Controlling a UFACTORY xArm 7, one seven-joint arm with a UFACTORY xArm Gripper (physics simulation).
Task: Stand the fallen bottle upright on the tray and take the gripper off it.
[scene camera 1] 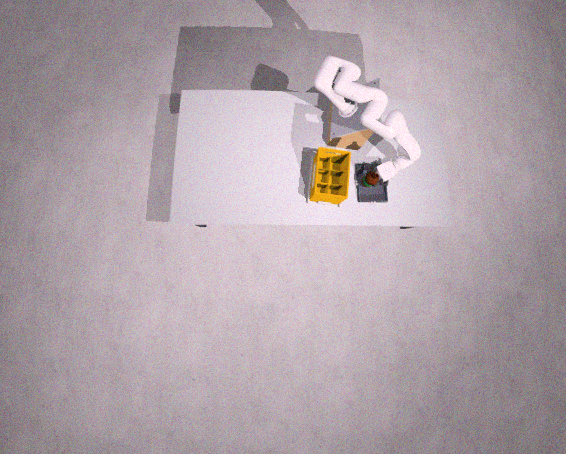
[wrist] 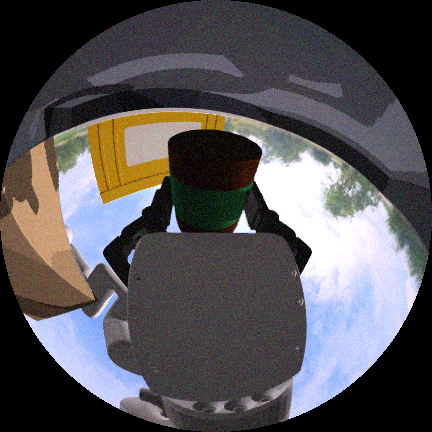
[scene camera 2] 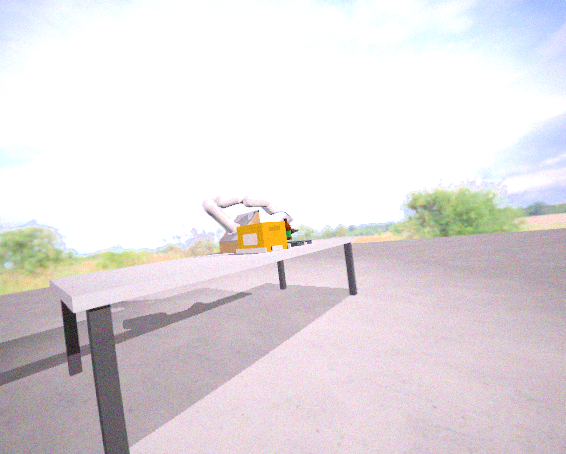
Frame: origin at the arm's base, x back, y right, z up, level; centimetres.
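Where they show: gripper, fingertip midpoint: [wrist: 209, 188] [scene camera 2: 286, 232]; arm's base, link origin: [scene camera 1: 348, 107] [scene camera 2: 234, 229].
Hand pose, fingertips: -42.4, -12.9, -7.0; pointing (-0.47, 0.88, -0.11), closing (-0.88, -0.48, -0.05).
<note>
Things, the pixels of their top centre, and the offset from my fingertips, as dx, dy, dz. Level surfaces: height alone.
- brown bottle with a green label, top centre: [wrist: 201, 248] [scene camera 1: 377, 174] [scene camera 2: 284, 218] +0.0, -0.2, +10.3
- dark grey tray, top centre: [wrist: 268, 118] [scene camera 1: 372, 182] [scene camera 2: 290, 242] +1.1, -5.5, -7.8
- yellow crate with compartments, top centre: [wrist: 151, 168] [scene camera 1: 333, 172] [scene camera 2: 259, 224] +1.5, +24.4, +7.2
- white table, surface height: dz -10.4
The brown bottle with a green label [scene camera 1: 372, 177] [scene camera 2: 288, 231] [wrist: 212, 200] is in my gripper and looks close to upright. My gripper [scene camera 1: 373, 176] [wrist: 209, 188] is shut on it, with a black finger on each side of the green label in the wrist view. The bottle is over the dark grey tray [scene camera 1: 372, 201] [scene camera 2: 302, 243] [wrist: 200, 98], low above it or on it. Whether its base touches the tray floor cannot be told. In scene camera 2 the crate hides part of the bottle's lower end.
A yellow crate with compartments [scene camera 1: 330, 200] [scene camera 2: 274, 235] [wrist: 111, 170] stands close beside the tray, to its left in scene camera 1. A tan cardboard box [scene camera 1: 361, 137] [scene camera 2: 228, 246] [wrist: 40, 225] stands behind them, near the arm's base. All stand on the white table [scene camera 1: 235, 160] [scene camera 2: 175, 272].
</note>
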